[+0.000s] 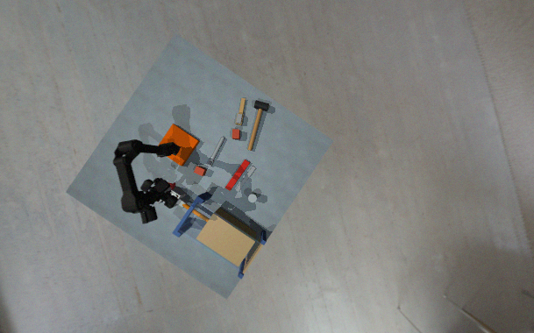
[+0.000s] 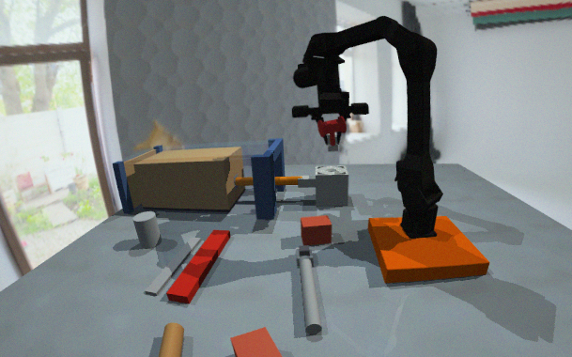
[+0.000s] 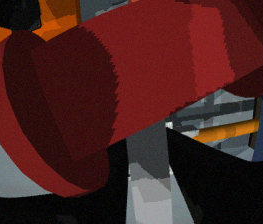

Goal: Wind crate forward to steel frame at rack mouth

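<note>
The grey crank handle is 10 mm to the right of my gripper tip and 20 mm above it. The rest, counted from my gripper tip: grey winch 20 mm behind, 80 mm to the right, 140 mm below; red knob 40 mm to the left, 40 mm above; frame 160 mm ahead, 80 mm to the right, 70 mm below.
</note>
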